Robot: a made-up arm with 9 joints. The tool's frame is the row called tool.
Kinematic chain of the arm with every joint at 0, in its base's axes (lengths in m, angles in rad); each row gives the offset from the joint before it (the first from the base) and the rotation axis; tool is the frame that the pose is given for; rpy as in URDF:
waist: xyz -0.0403 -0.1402 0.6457 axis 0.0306 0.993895 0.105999
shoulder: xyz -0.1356 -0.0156 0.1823 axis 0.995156 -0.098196 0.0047
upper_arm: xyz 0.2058 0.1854 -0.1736 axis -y
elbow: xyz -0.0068 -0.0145 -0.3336 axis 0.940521 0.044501 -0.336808
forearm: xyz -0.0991 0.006 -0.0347 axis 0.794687 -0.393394 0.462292
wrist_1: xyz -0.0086 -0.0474 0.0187 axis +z
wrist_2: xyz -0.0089 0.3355 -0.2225 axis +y
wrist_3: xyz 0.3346 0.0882 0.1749 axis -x
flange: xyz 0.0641 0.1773 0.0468 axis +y
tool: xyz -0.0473 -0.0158 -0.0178 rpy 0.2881 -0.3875 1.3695
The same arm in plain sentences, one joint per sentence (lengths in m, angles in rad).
The arm has nine revolute joints in a row. What follows holds with every joint at zero, and every direction is one of the base frame's. Joint 1 is mounted 0.0403 m along -x and 0.1402 m along -y and 0.6457 m along +z from the base frame's origin and turns about the direction (0.0306, 0.993895, 0.105999). Joint 2 is mounted 0.1356 m along -x and 0.0156 m along -y and 0.1823 m along +z from joint 1 and turns about the direction (0.995156, -0.098196, 0.0047). Joint 3 is mounted 0.2058 m along +x and 0.1854 m along +y and 0.1736 m along -z from joint 2 and turns about -y. Joint 4 is mounted 0.0068 m along -x and 0.0145 m along -y and 0.3336 m along -z from joint 3 and turns about the direction (0.940521, 0.044501, -0.336808). Joint 5 is mounted 0.0991 m along -x and 0.0060 m along +y and 0.0347 m along -z from joint 4 and turns about the direction (0.794687, -0.393394, 0.462292). Joint 6 is mounted 0.0086 m along -x and 0.0474 m along -y and 0.0187 m along +z from joint 5 and turns about +z. Joint 7 is mounted 0.0089 m along -x and 0.3355 m along +y and 0.2225 m along -z from joint 6 and turns about +y. Joint 8 is mounted 0.3346 m along +x and 0.0882 m along +y and 0.1749 m along +z from joint 7 and turns about -x. Joint 9 is mounted 0.0641 m along +x and 0.1773 m along +y and 0.0468 m along +z from joint 8 and turns about +y. The tool frame, which is the frame that the pose is given for, is mounted 0.0473 m along -x and 0.0158 m along -y and 0.0178 m along -z from joint 9; its axes are the base frame's turned by roll 0.2881, pitch -0.3875 and yaw 1.3695 rad (as in URDF: about the fixed x, then y, then z).
